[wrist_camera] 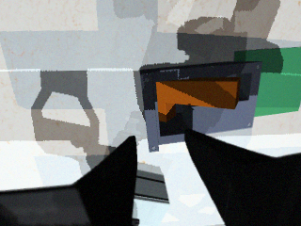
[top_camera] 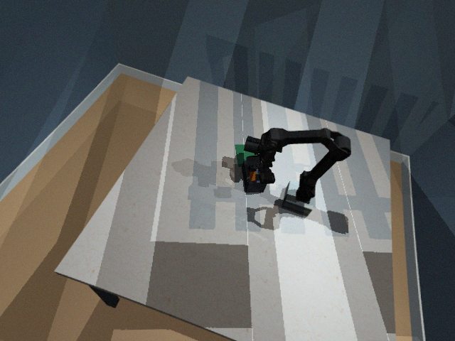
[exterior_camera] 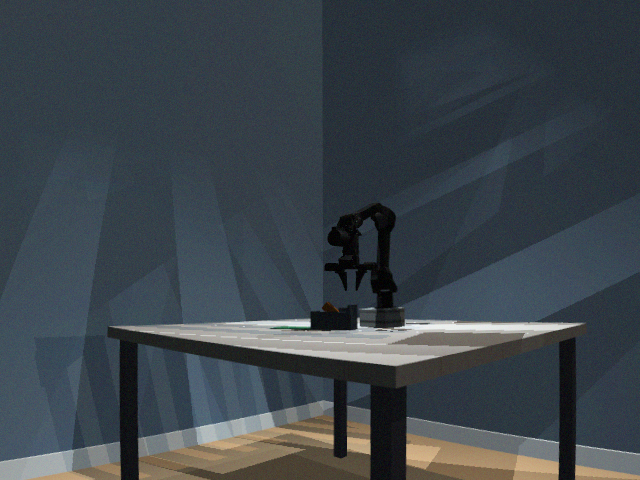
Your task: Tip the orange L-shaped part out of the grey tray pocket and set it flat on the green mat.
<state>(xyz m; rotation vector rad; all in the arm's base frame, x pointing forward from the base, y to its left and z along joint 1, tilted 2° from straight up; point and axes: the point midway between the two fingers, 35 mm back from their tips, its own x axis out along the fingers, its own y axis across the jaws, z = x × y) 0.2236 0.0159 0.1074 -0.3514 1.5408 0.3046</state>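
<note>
Now: gripper tip 20 mm short of the orange L-shaped part, 40 mm to the left of it and 100 mm above it. The rest, counted from my gripper tip: green mat 90 mm ahead, 200 mm to the right, 150 mm below.
</note>
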